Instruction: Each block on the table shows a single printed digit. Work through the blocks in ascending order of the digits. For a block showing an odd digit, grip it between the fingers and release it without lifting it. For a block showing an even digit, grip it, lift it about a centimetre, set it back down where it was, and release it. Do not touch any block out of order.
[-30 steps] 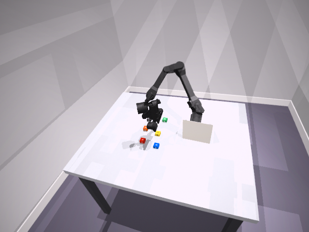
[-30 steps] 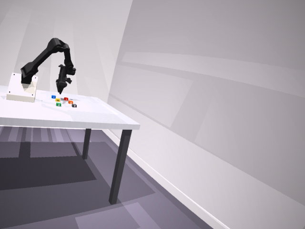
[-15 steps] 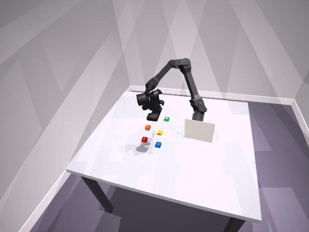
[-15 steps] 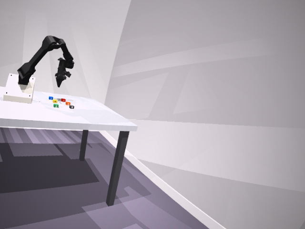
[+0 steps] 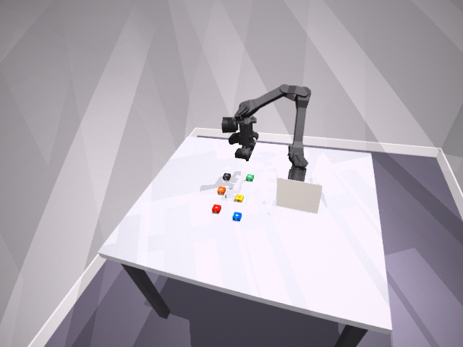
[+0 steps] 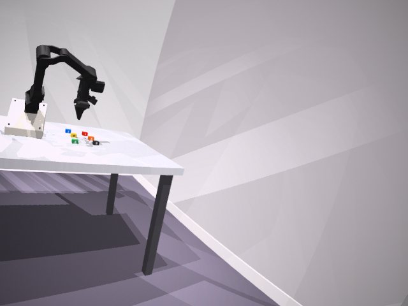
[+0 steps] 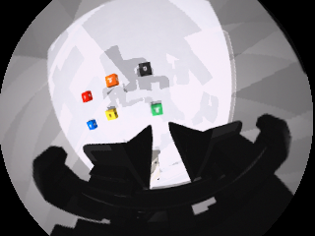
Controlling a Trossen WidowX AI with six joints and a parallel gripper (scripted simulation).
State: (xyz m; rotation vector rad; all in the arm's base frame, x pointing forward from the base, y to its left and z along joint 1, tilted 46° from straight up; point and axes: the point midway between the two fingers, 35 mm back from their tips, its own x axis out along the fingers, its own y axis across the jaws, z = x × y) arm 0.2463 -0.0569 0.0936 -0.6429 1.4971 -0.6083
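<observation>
Right now my gripper tip is 120 mm above the green block. The rest, counted from my gripper tip: yellow block (150 mm to the left, 120 mm below); then orange block (120 mm to the left, 120 mm below, 100 mm ahead); then black block (120 mm below, 120 mm ahead, 20 mm to the left).
</observation>
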